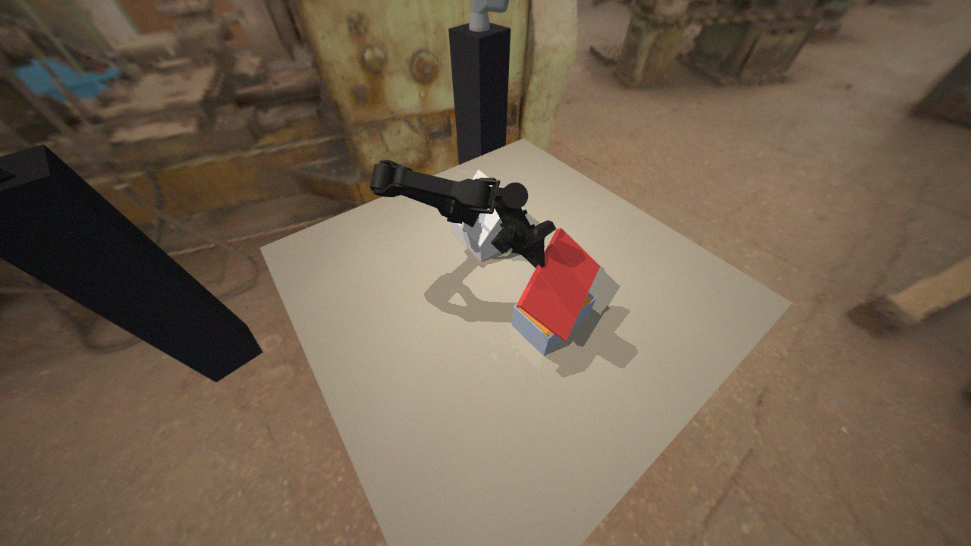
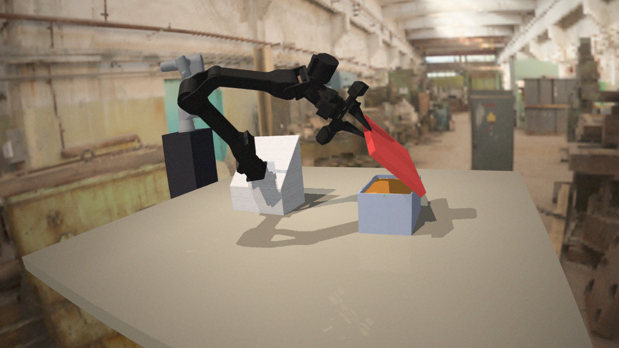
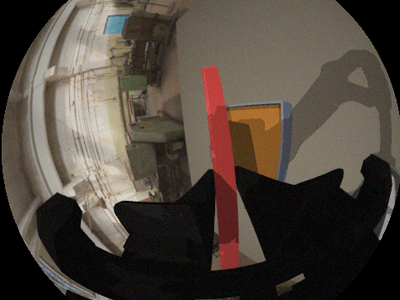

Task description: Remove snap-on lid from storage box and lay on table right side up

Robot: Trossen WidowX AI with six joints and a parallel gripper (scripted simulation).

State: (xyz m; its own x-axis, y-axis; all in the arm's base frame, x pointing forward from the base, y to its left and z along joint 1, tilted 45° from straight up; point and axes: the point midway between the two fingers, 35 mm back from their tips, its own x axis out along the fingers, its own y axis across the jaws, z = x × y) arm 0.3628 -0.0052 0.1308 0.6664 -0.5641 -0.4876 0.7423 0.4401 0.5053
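The red lid lies 50 mm ahead of my gripper tip, 30 mm to the left of it and 50 mm below it. The rest, counted from my gripper tip: blue storage box 50 mm ahead, 30 mm to the left, 190 mm below.
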